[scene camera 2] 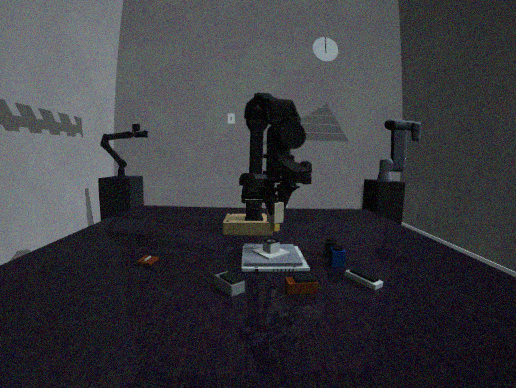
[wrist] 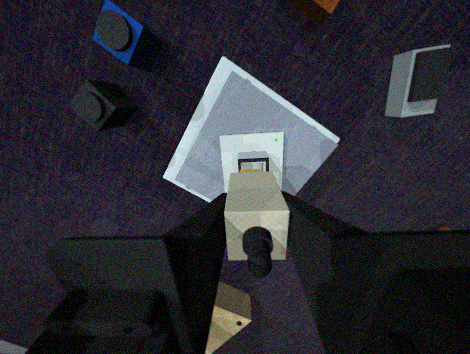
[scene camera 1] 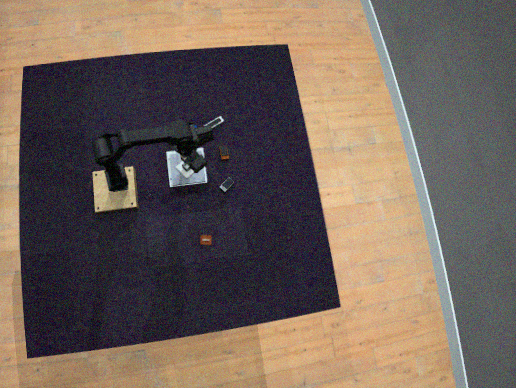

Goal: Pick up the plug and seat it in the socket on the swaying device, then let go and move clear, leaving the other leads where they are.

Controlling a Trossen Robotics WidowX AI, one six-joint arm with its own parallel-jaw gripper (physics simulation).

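Observation:
The beige plug (scene camera 2: 278, 213) (wrist: 256, 192) has a yellow tip and a black lead stub. My gripper (scene camera 1: 196, 162) (scene camera 2: 275, 206) (wrist: 253, 198) is shut on it and holds it above the device. The grey-and-white device (scene camera 1: 174, 176) (scene camera 2: 250, 260) (wrist: 215, 112) carries a white plate (scene camera 2: 257, 251) (wrist: 230, 145) with a dark-rimmed, box-shaped socket (scene camera 2: 271, 246) (wrist: 254, 159). In scene camera 2 a gap shows between the yellow tip and the socket. In the wrist view the tip overlaps the near part of the socket opening, and the plug hides the plate's near part.
Beyond the device lie a grey block (scene camera 1: 226, 184) (scene camera 2: 230, 284) (wrist: 397, 85), an orange block (scene camera 1: 224, 153) (scene camera 2: 302, 286) and a white block (scene camera 1: 214, 122) (scene camera 2: 363, 280). Blue (scene camera 2: 338, 257) (wrist: 117, 35) and black (wrist: 95, 106) blocks stand beside it. A flat orange piece (scene camera 1: 206, 240) (scene camera 2: 148, 260) lies apart.

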